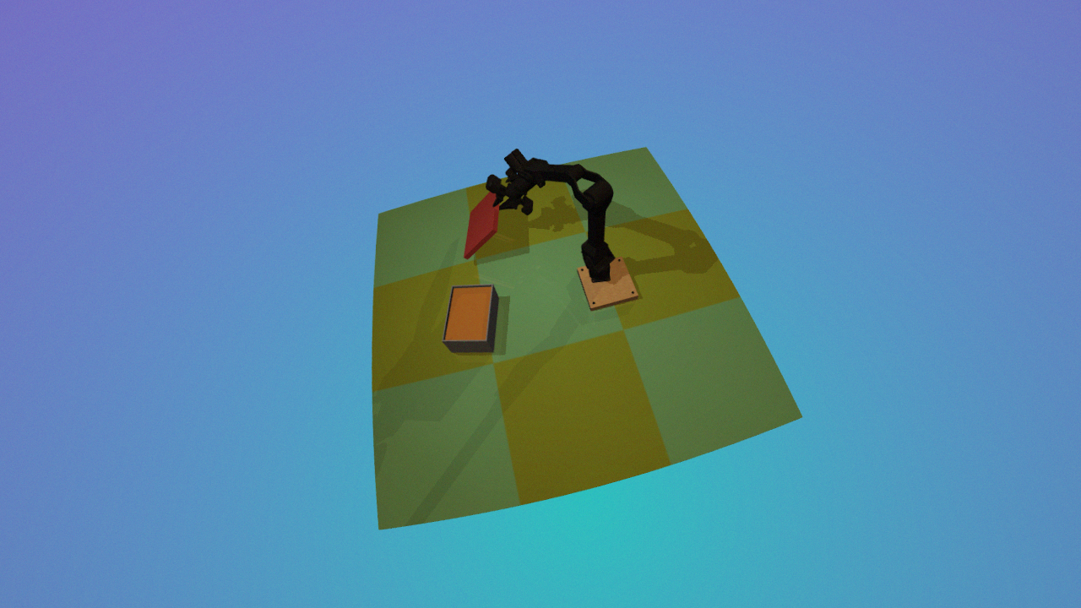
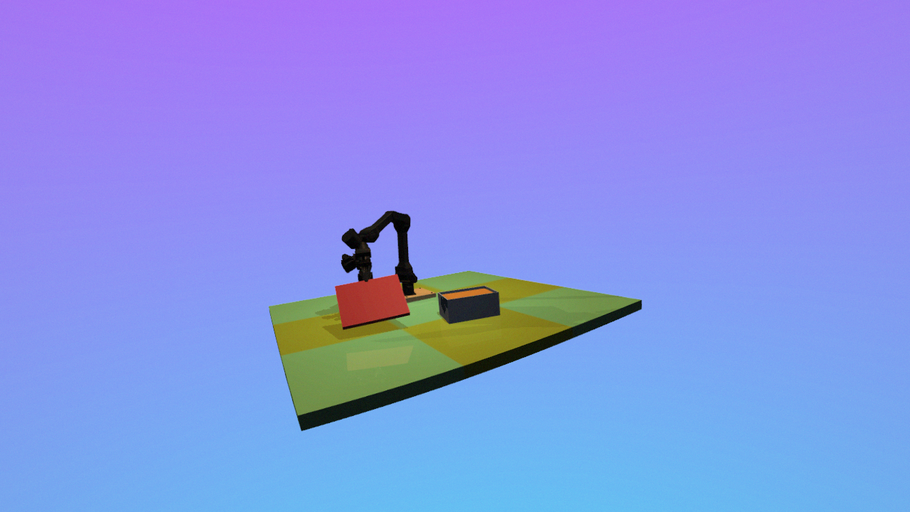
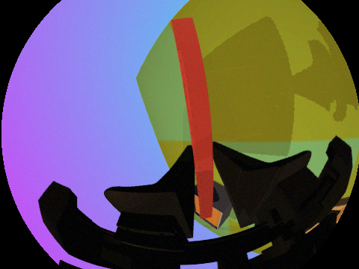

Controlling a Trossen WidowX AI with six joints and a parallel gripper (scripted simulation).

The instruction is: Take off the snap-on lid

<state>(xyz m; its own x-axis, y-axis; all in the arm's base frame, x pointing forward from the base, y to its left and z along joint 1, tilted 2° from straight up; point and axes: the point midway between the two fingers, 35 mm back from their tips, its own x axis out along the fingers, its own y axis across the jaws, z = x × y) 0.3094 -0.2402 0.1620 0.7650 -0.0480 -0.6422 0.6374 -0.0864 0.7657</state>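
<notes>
Right now the red lid is 6 cm ahead of my gripper tip and 5 cm below it. The rest, counted from my gripper tip: storage box: 37 cm to the left, 12 cm below, 10 cm ahead.
</notes>
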